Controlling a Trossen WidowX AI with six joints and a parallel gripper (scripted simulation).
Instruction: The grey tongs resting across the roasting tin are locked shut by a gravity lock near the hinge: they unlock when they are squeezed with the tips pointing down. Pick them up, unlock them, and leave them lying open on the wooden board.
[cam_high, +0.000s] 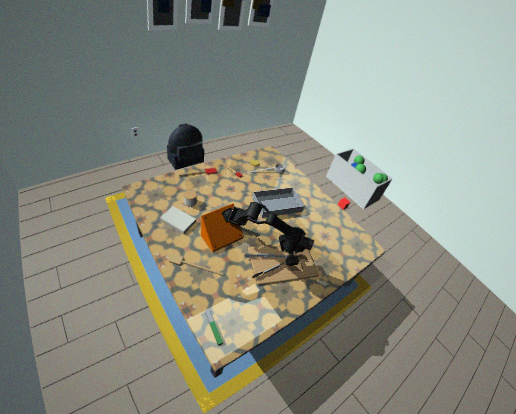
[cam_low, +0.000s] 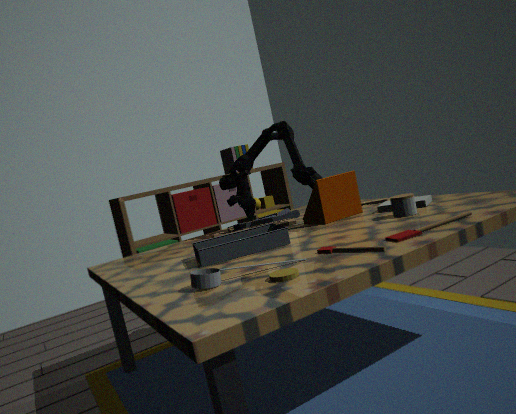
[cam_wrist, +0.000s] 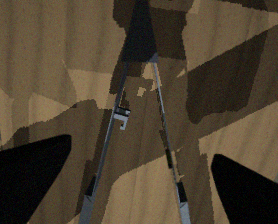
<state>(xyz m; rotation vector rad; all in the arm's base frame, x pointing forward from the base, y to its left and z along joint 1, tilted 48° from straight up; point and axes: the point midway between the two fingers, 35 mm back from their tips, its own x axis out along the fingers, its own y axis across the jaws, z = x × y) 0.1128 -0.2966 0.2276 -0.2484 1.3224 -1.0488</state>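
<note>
My gripper tip is now 2 cm past the yellow lock piece, 2 cm above it and 1 cm to the left of it. The rest, counted from my gripper tip: white flat block 59 cm to the left, 32 cm behind, 3 cm below; then roasting tin 35 cm to the left, 31 cm ahead, 2 cm below; then wooden board 4 cm below.
</note>
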